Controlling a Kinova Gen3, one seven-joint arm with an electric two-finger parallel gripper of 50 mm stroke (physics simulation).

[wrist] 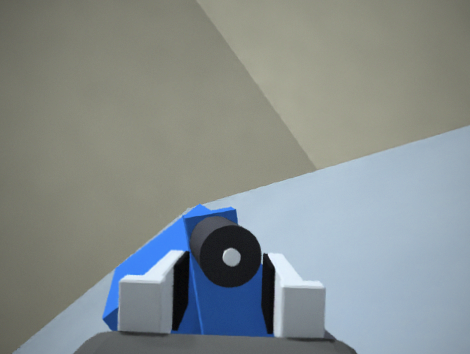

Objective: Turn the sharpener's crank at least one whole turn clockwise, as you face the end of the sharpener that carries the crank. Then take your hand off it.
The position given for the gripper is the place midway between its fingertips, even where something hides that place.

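Note:
The gripper (225, 279) in sight. Crank handle (224, 256), too.

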